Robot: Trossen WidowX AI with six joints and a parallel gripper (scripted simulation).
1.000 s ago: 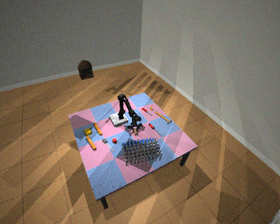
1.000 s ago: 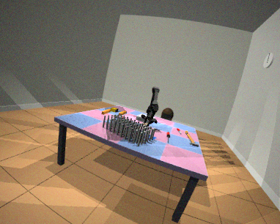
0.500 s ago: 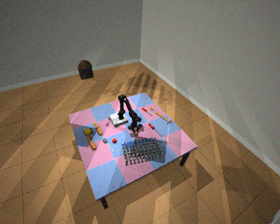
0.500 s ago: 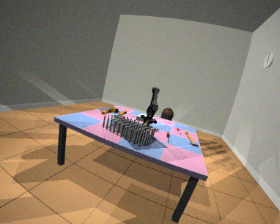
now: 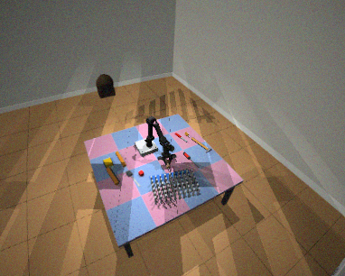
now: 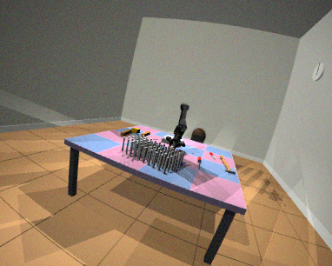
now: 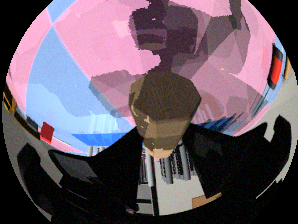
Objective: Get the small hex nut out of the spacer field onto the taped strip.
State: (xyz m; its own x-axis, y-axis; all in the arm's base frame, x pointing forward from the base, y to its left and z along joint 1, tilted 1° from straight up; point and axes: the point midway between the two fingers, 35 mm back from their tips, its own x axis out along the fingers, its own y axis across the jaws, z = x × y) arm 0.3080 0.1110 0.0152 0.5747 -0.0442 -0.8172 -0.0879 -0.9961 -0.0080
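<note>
My gripper tip is 12 cm short of the blue taped strip, 3 cm above it and 1 cm to the left of it. From my gripper tip the other things lie so: yellow block 58 cm to the right, 22 cm behind, 1 cm below; red cube 28 cm to the right, 1 cm below, 1 cm ahead; brown-handled tool 10 cm ahead, 1 cm to the right.
</note>
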